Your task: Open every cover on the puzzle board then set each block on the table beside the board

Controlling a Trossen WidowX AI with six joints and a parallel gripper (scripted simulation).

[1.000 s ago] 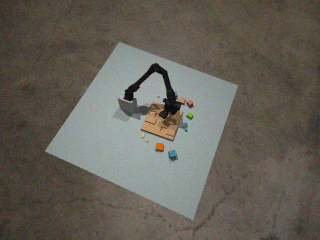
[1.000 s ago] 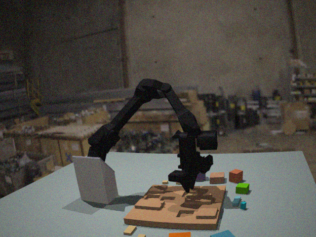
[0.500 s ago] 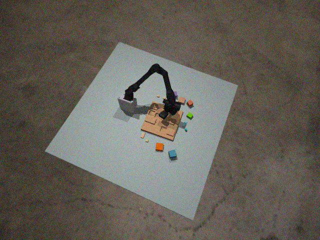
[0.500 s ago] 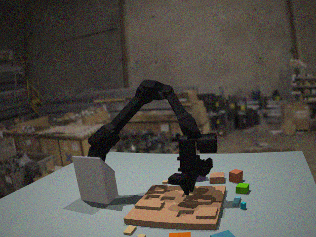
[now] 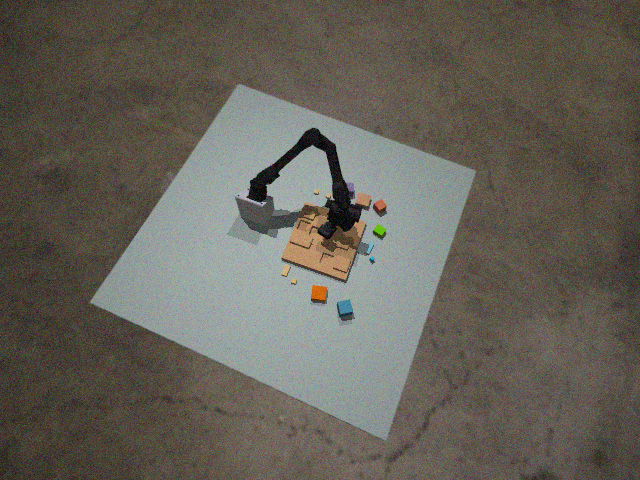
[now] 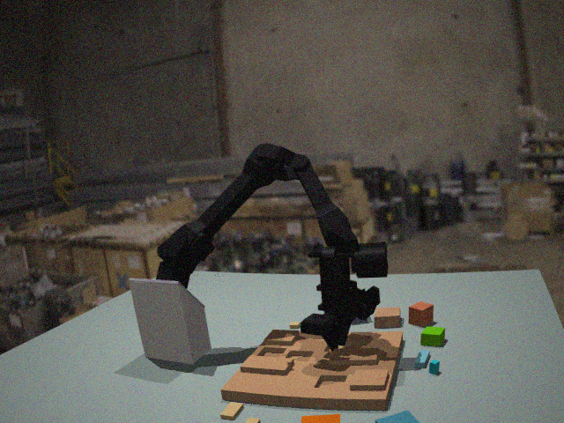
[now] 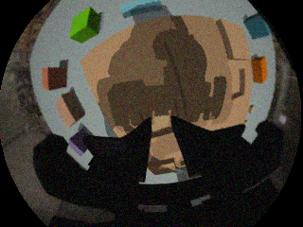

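My gripper tip is now 110 mm past the small tan bar, 270 mm to the left of it and 10 mm above it. From my gripper tip the other things lie so: peach block: 70 mm ahead, 190 mm to the left; light blue bar: 180 mm ahead, 20 mm to the right, 10 mm below; tan puzzle board: 20 mm behind, 60 mm to the right.
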